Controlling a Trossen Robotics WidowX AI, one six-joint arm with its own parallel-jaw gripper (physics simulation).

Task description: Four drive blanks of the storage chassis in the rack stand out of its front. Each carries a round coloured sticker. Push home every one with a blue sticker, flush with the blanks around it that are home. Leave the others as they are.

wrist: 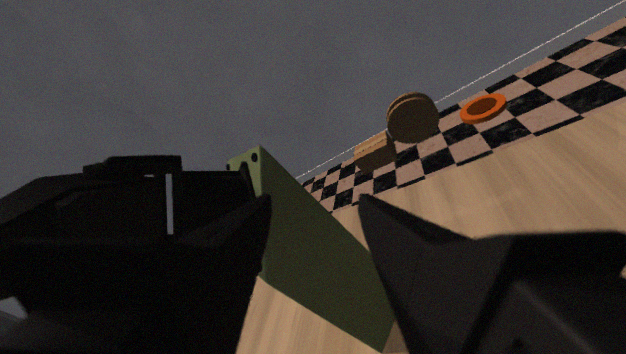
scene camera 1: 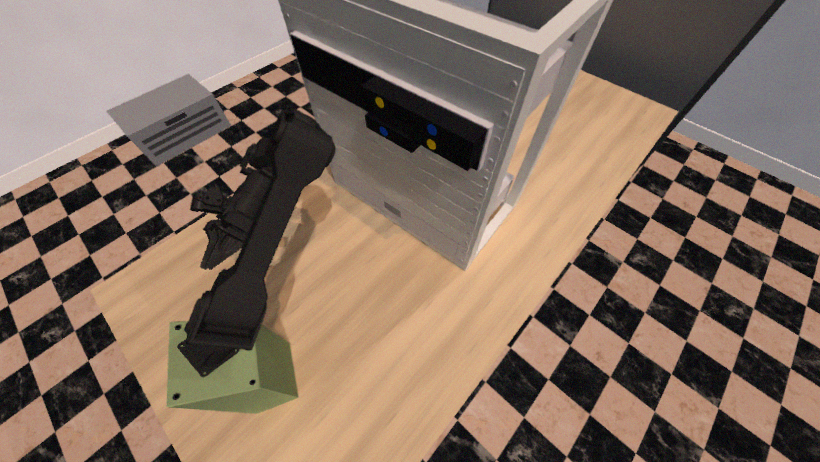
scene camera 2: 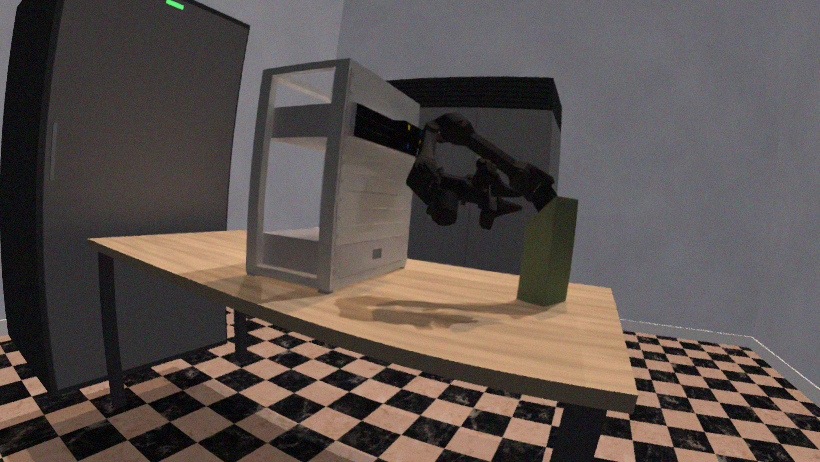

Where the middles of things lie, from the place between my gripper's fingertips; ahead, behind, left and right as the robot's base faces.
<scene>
Right now my hand is 52 cm short of the grey rack [scene camera 1: 425, 111], 18 cm to the left of it and 3 cm below it.
</scene>
